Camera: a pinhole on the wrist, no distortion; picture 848 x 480 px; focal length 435.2 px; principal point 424.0 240.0 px. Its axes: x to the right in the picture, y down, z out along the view. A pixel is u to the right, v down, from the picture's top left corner.
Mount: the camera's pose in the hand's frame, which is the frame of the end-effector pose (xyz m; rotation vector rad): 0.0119 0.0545 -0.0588 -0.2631 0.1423 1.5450
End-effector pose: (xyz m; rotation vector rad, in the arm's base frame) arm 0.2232 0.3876 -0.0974 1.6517 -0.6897 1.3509
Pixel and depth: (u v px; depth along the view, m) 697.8 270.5 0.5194
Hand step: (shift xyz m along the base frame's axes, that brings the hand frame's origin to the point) -0.2663 -0.5537 0.0745
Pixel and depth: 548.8 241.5 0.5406
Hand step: -0.0920 -0.5341 0.0553
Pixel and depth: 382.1 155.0 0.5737
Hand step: 0.1444 -0.5143 0.0999
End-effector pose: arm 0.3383 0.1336 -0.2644 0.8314 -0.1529 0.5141
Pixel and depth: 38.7 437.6 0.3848
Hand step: -0.0605 -0.4576 0.0768
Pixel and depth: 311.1 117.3 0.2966
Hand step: 0.0516 -0.1290 0.2302
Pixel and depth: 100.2 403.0 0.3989
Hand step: -0.0609 -0.4256 0.1185
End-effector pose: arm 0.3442 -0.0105 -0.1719 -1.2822 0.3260 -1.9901
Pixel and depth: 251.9 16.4 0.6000
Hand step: 0.4509 -0.0684 0.4793
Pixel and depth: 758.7 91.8 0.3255
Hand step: 0.3164 -0.3036 -0.0487
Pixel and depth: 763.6 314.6 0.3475
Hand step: 0.3702 -0.2029 -0.1788
